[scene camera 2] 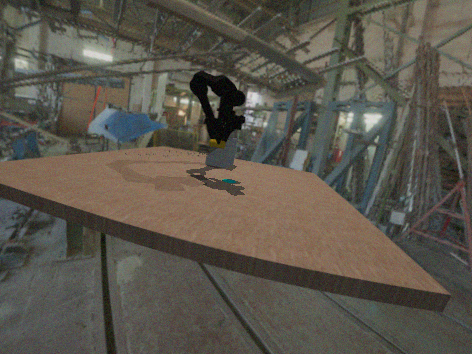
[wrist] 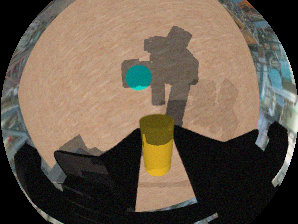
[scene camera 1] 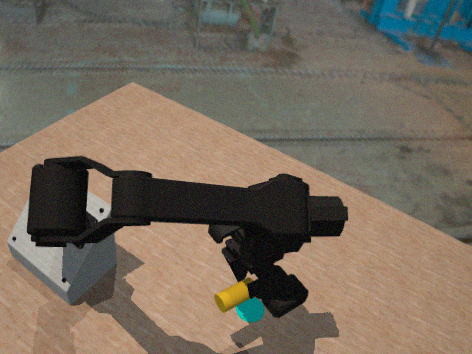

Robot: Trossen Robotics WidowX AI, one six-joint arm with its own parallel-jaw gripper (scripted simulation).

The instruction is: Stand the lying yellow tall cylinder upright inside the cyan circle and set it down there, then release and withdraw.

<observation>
My gripper holds a yellow tall cylinder.
My gripper is seen too in scene camera 2 and in the wrist view.
</observation>
